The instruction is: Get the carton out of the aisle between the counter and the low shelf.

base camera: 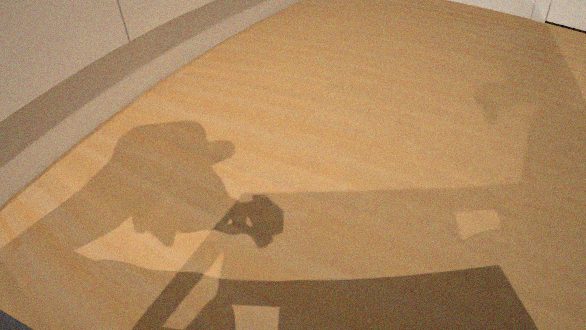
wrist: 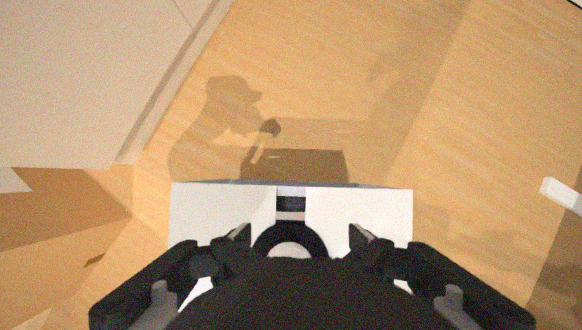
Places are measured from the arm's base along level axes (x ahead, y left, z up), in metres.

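Pixels of known places: gripper, fingertip midpoint: [wrist: 299, 234].
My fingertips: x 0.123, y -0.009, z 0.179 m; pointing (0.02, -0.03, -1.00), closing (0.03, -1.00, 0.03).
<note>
Behind a point stands the place of what it marks.
My gripper [wrist: 299, 234] @[x 0.123, y -0.009, z 0.179 m] is open, with its two black fingers wide apart and no object between them. It hangs above the white top of my own base in the wrist view. The carton does not show in either view. A pale cabinet-like block, possibly the counter, has a long straight side [base camera: 60, 45] @[x 0.573, y 0.451, z -0.183 m] [wrist: 85, 75] @[x 0.409, y 0.535, z -0.054 m] at the upper left of both views. I cannot make out the low shelf.
My base's white top [wrist: 220, 205] fills the lower middle of the wrist view. A white bar [wrist: 562, 194] lies at the right. Wood floor [base camera: 350, 100] @[x 0.656, y -0.055, z -0.396 m] [wrist: 480, 125] @[x 0.424, y -0.858, z -0.396 m] carries shadows of the arm and base. A pale wall edge [base camera: 565, 15] @[x 1.309, y -1.072, z -0.344 m] shows at upper right.
</note>
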